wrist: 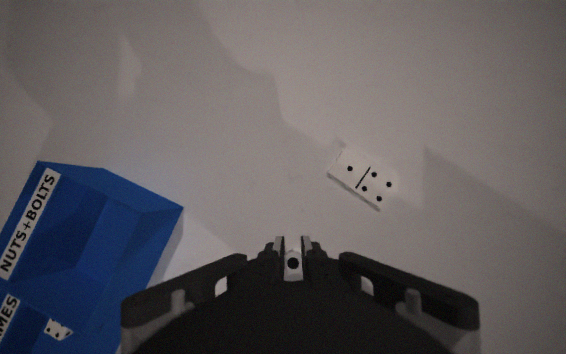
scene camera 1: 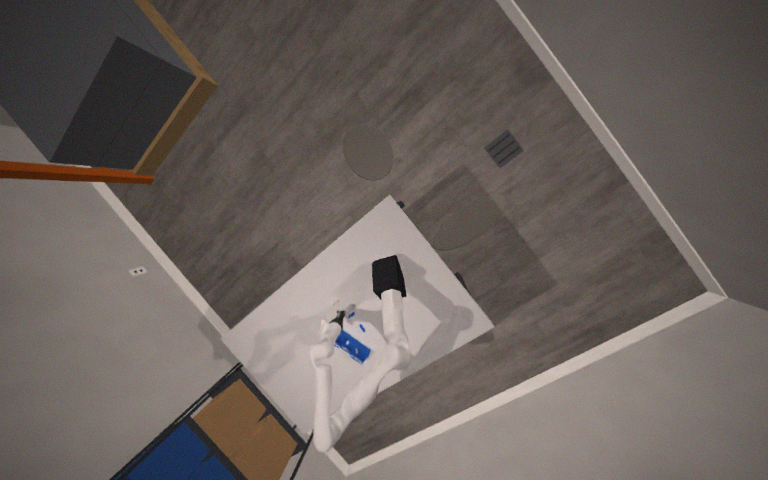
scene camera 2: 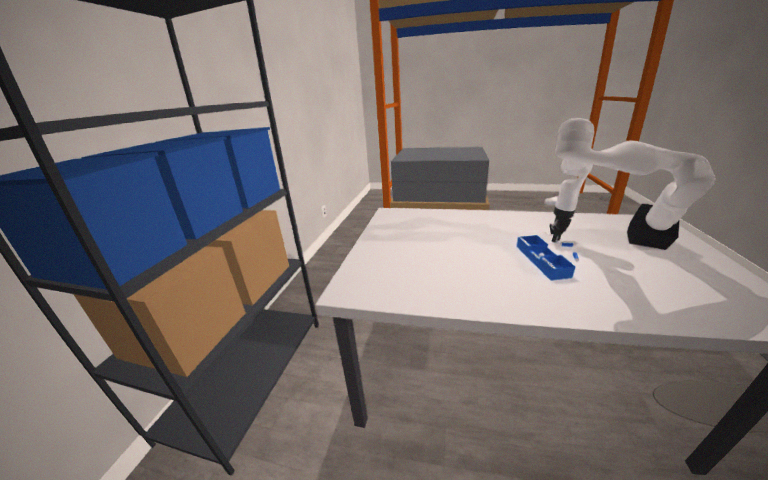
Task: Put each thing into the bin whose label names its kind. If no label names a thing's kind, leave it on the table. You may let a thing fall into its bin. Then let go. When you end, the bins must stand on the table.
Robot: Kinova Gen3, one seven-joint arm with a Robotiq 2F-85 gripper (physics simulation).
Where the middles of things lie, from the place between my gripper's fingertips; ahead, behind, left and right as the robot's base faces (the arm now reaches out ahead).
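The three joined blue bins (scene camera 2: 530, 246) are what I measure my hand from: it is 20 mm below the bins and 170 mm to the right of them. My hand is also 100 mm short of the bins.
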